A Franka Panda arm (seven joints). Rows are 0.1 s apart.
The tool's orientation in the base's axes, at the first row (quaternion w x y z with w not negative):
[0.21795 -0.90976 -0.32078 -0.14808]
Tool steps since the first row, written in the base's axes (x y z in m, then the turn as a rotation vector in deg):
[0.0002 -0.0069 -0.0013 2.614 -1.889 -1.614]
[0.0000 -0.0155 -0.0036 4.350 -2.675 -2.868]
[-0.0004 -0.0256 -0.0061 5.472 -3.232 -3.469]
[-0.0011 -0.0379 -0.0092 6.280 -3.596 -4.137]
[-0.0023 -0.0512 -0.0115 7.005 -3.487 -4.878]
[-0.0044 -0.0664 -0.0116 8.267 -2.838 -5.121]
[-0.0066 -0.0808 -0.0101 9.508 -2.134 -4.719]
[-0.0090 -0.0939 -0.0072 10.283 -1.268 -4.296]
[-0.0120 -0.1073 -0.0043 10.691 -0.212 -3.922]
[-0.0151 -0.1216 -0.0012 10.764 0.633 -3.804]
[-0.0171 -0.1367 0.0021 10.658 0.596 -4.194]
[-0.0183 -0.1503 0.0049 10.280 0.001 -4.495]
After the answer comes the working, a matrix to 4 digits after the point.
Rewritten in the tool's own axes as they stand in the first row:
[-0.0040 0.0053 -0.0022 0.320 3.502 0.800]
[-0.0095 0.0119 -0.0045 0.702 5.555 1.719]
[-0.0161 0.0195 -0.0074 1.008 6.853 2.108]
[-0.0243 0.0286 -0.0109 1.152 7.833 2.609]
[-0.0330 0.0378 -0.0156 1.450 8.450 3.394]
[-0.0425 0.0471 -0.0232 2.634 8.887 4.086]
[-0.0510 0.0553 -0.0319 4.095 9.078 4.247]
[-0.0584 0.0620 -0.0411 5.299 8.848 4.409]
[-0.0665 0.0685 -0.0506 6.307 8.261 4.659]
[-0.0749 0.0756 -0.0607 6.848 7.682 4.982]
[-0.0829 0.0839 -0.0712 6.590 7.757 5.286]
[-0.0897 0.0917 -0.0805 5.874 8.019 5.204]

The tool's axes in the first row as the columns of a matrix, in the base's axes (rounded; the answer above uses it unrounded):
[0.7503 0.6482 0.1296]
[0.5191 -0.6992 0.4916]
[0.4093 -0.3016 -0.8611]

